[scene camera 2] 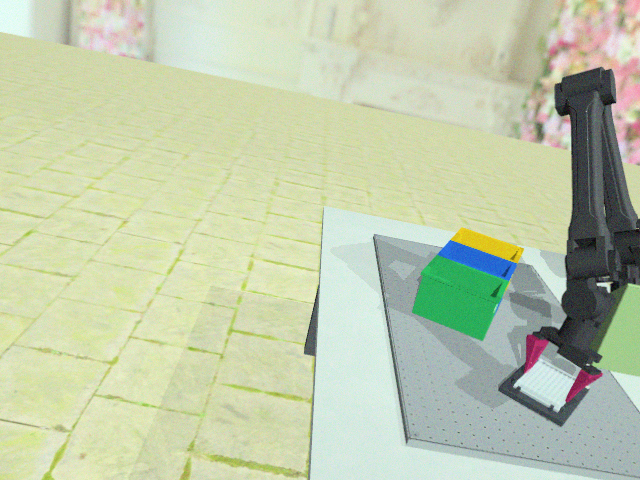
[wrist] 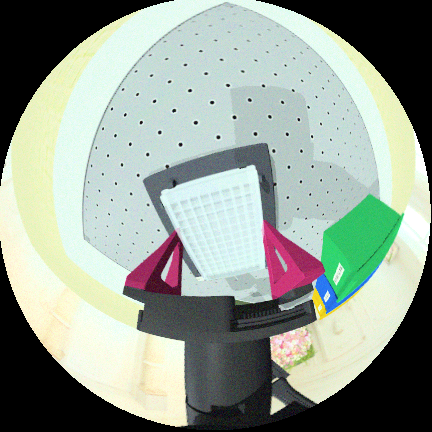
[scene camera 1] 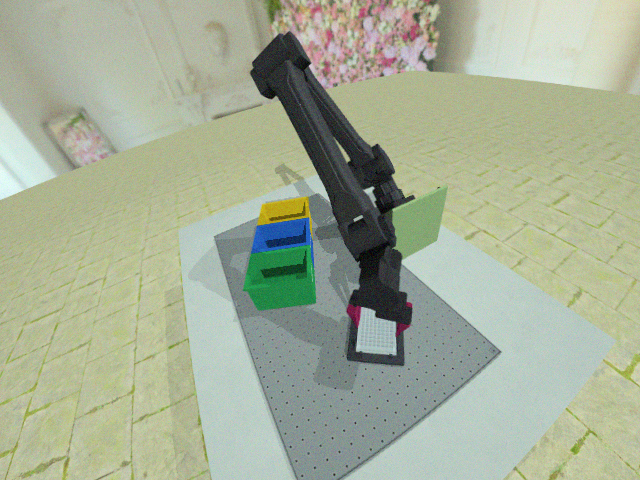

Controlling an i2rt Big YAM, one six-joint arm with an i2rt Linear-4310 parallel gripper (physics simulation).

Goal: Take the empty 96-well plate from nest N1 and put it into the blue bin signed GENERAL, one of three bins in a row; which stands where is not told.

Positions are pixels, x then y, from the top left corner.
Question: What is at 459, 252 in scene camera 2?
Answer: A blue bin.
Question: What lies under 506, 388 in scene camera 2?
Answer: A dark nest.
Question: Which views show the white 96-well plate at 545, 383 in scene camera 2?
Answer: Scene camera 2, the wrist view and scene camera 1: all of them.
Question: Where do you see a dark nest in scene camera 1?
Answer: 352, 355
